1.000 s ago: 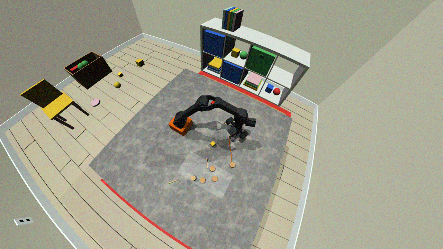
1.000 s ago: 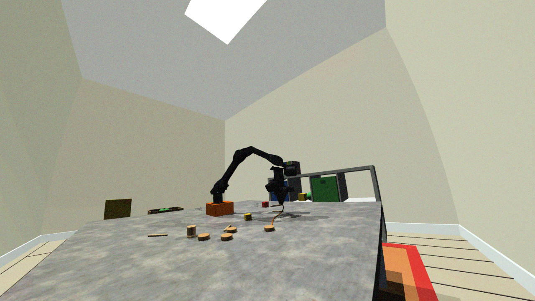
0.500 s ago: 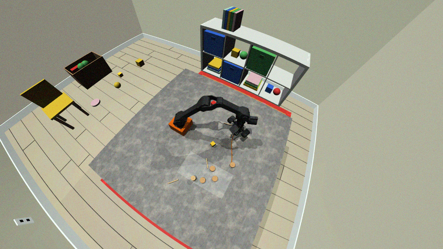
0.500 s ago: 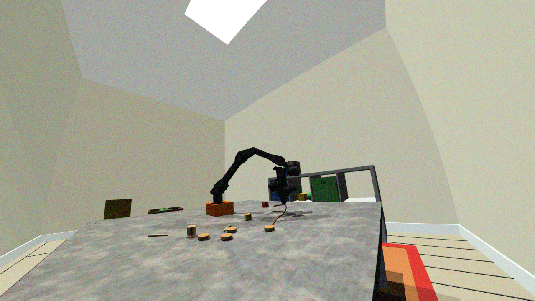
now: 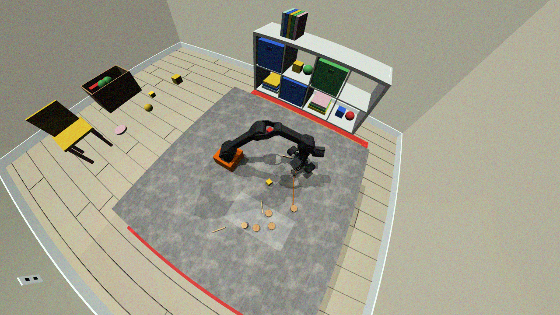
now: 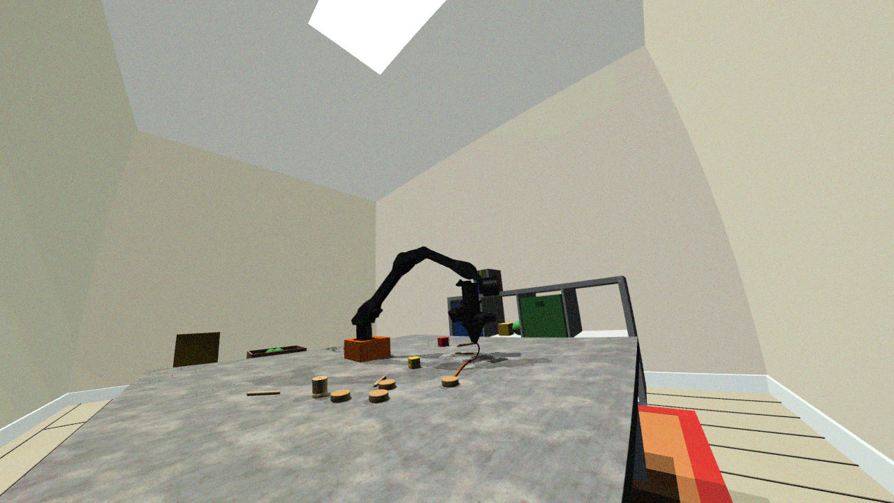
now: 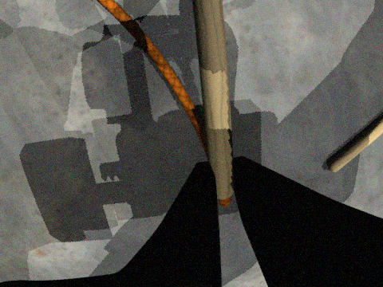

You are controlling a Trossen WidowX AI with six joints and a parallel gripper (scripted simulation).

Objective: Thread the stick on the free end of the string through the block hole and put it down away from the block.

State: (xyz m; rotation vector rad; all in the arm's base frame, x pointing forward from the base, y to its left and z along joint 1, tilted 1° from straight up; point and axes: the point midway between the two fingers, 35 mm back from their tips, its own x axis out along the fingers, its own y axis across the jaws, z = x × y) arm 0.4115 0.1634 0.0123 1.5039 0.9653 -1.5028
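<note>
Right now my gripper tip is 120 mm past the yellow wooden block, 170 mm to the left of it and 30 mm above it. The rest, counted from my gripper tip: round wooden button: 80 mm ahead, 250 mm to the right, 40 mm below; thin wooden stick: 10 mm behind, 10 mm to the right; red cube: 290 mm behind, 180 mm to the left, 30 mm below.
</note>
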